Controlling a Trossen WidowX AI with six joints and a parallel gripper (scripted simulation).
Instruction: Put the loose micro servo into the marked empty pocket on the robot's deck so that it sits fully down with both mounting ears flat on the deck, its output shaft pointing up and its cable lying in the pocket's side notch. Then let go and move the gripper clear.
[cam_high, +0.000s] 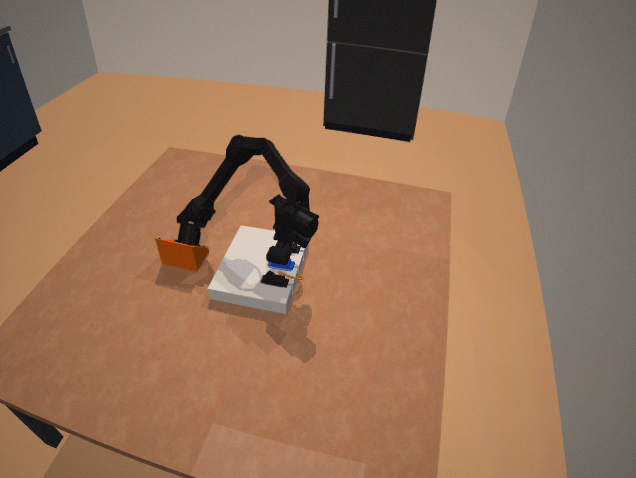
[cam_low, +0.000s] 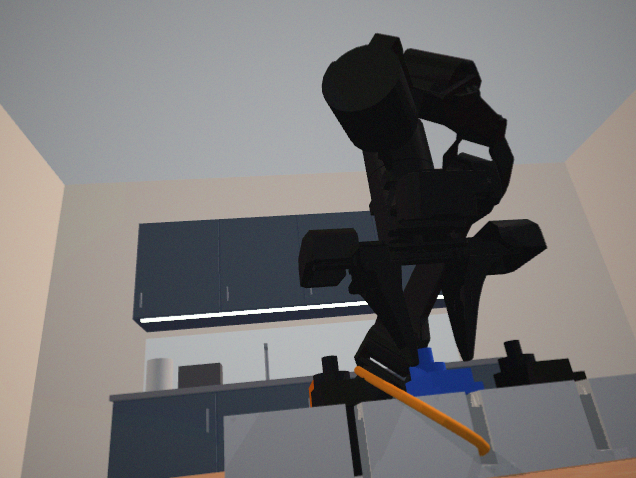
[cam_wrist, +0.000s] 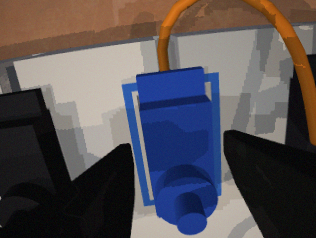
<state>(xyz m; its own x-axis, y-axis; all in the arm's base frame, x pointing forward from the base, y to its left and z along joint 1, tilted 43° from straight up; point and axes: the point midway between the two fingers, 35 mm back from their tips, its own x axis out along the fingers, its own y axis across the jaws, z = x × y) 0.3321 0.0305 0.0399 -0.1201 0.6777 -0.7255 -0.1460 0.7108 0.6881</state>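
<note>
Now: the white deck 12 cm behind my gripper tip, 2 cm to the right of it and 5 cm below it.
</note>
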